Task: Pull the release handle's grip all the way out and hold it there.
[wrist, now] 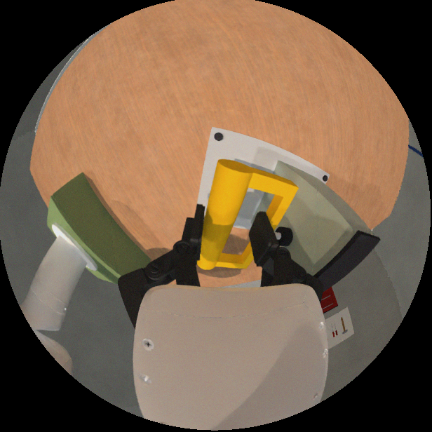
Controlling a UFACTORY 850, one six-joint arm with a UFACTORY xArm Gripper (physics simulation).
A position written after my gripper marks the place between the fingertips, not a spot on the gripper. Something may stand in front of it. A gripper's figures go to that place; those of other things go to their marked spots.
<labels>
My gripper (228,219) is 12 cm from the lens. A base plate (222,143) is 20 cm from the lens.
</labels>
